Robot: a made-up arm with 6 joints. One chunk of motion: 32 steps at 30 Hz.
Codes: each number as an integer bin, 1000 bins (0 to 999) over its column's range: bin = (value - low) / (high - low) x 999, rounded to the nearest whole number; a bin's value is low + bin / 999 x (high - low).
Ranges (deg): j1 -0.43..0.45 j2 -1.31..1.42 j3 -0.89..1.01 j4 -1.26..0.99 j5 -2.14..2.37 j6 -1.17..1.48
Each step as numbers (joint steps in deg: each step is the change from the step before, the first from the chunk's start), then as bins.
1 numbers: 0.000 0.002 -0.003 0.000 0.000 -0.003
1 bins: 488 480 466 559 474 440
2 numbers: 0.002 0.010 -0.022 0.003 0.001 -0.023
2 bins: 490 483 456 561 474 432
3 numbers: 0.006 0.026 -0.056 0.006 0.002 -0.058
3 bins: 495 489 439 562 474 419
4 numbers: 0.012 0.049 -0.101 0.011 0.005 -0.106
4 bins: 502 497 415 564 475 401
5 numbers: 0.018 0.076 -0.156 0.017 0.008 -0.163
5 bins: 509 507 386 567 476 380
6 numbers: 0.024 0.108 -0.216 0.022 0.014 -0.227
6 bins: 515 519 354 569 477 355
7 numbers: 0.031 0.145 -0.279 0.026 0.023 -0.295
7 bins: 523 532 321 571 479 330
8 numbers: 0.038 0.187 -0.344 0.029 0.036 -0.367
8 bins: 531 548 287 572 482 303
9 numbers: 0.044 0.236 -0.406 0.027 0.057 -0.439
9 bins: 538 566 254 571 487 276
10 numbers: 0.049 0.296 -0.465 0.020 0.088 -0.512
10 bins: 544 588 223 568 494 248
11 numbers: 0.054 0.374 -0.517 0.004 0.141 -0.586
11 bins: 549 616 196 561 505 220
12 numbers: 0.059 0.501 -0.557 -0.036 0.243 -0.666
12 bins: 555 663 175 543 528 190
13 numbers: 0.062 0.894 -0.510 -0.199 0.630 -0.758
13 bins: 559 807 200 471 614 155
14 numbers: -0.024 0.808 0.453 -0.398 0.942 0.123
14 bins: 461 775 706 383 683 487
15 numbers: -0.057 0.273 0.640 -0.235 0.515 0.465
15 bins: 423 579 804 455 588 616
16 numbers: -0.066 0.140 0.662 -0.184 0.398 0.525
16 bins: 413 531 816 478 562 639
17 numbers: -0.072 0.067 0.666 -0.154 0.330 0.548
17 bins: 406 504 818 491 547 648
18 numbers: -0.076 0.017 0.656 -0.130 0.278 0.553
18 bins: 402 486 813 502 536 650
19 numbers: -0.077 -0.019 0.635 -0.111 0.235 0.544
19 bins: 401 472 802 510 526 646
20 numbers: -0.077 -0.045 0.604 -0.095 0.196 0.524
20 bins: 401 463 786 517 517 639
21 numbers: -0.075 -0.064 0.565 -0.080 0.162 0.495
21 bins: 403 456 765 524 510 628
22 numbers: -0.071 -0.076 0.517 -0.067 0.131 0.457
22 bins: 408 452 740 530 503 613
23 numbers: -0.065 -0.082 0.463 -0.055 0.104 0.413
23 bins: 414 449 711 535 497 597
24 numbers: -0.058 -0.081 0.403 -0.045 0.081 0.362
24 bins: 422 450 680 539 492 578
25 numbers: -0.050 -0.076 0.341 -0.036 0.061 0.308
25 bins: 431 452 647 543 488 557
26 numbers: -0.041 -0.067 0.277 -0.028 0.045 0.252
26 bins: 442 455 614 547 484 536
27 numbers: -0.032 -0.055 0.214 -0.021 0.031 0.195
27 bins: 452 459 580 550 481 515
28 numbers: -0.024 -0.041 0.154 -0.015 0.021 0.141
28 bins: 461 464 549 553 479 494
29 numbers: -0.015 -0.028 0.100 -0.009 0.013 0.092
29 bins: 471 469 521 555 477 476
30 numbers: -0.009 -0.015 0.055 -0.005 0.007 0.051
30 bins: 478 474 497 557 476 460
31 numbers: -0.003 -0.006 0.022 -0.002 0.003 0.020
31 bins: 485 477 480 559 475 449
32 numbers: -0.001 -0.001 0.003 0.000 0.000 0.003
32 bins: 487 479 470 559 474 442
